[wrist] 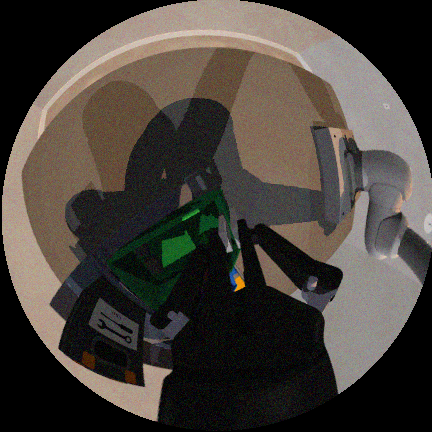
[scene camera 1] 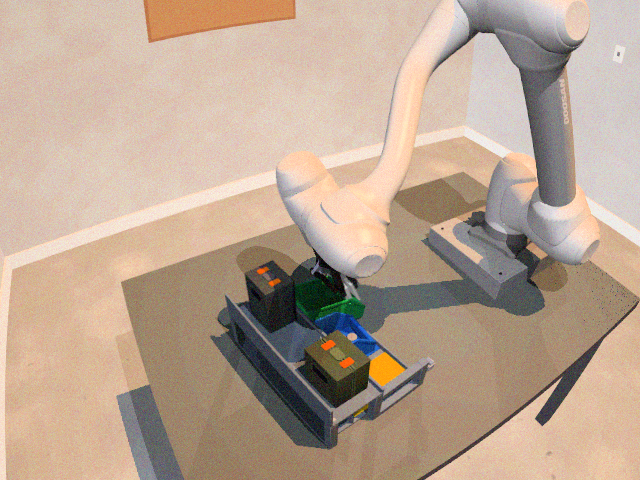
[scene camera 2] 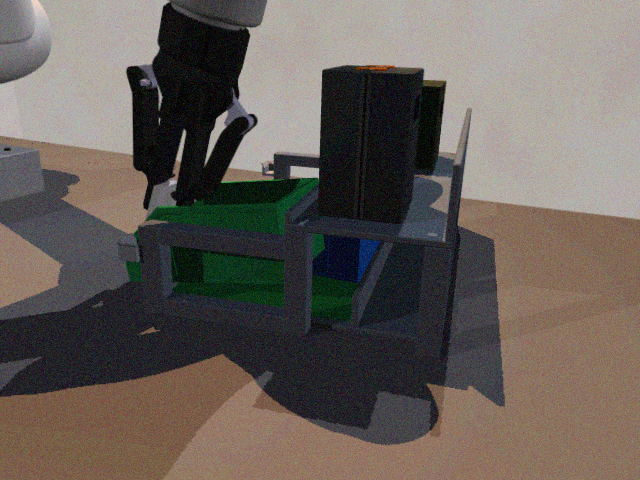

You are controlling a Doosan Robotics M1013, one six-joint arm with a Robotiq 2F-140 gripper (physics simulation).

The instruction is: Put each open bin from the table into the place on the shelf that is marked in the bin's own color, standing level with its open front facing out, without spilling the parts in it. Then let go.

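Places are measured from the arm's base along level axes (x ahead, y left, z up), in centimetres.
Pixels of known places: gripper, fingertip midpoint: (wrist: 228, 217); arm's base at its link origin: (wrist: 352, 169) (scene camera 1: 504, 235).
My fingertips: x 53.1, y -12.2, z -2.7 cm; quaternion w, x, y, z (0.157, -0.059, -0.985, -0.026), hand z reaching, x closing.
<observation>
Ahead of a thing's pixels: the offset from my fingertips to its middle. "pt": to the spot under its first point.
The green bin @[pt dx +8.1, dy +3.9, dz +4.3 cm] (scene camera 1: 338, 310) (scene camera 2: 248, 219) (wrist: 177, 250) is at one end of the grey shelf (scene camera 1: 333, 431) (scene camera 2: 298, 279), its rim above the side rail and its front end jutting past the front post. Dark parts show faintly inside it in the wrist view. My gripper (scene camera 1: 341, 289) (scene camera 2: 172, 198) (wrist: 228, 217) is shut on its front-end wall. A green marking @[pt dx +19.6, dy -3.3, dz -2.6 cm] (scene camera 2: 330, 304) shows on the shelf floor. Whether the bin's underside touches the shelf is hidden. The blue bin @[pt dx +7.4, dy +6.3, dz -2.4 cm] (scene camera 1: 346, 333) (scene camera 2: 346, 258) is in the shelf beside it, with a round pale part. A yellow-orange area (scene camera 1: 386, 367) lies beyond.
A dark case @[dx +22.3, dy -1.8, dz +13.0 cm] (scene camera 1: 269, 294) (scene camera 2: 369, 144) (wrist: 107, 335) with orange latches stands on the shelf top close to the green bin. An olive case @[dx +23.0, dy +21.3, dz +11.6 cm] (scene camera 1: 337, 366) (scene camera 2: 433, 124) stands farther along. A raised panel @[pt dx +30.2, dy -6.1, dz +11.8 cm] (scene camera 2: 461, 170) runs along the shelf's back. The arm's base block (scene camera 1: 478, 258) is on the table.
</observation>
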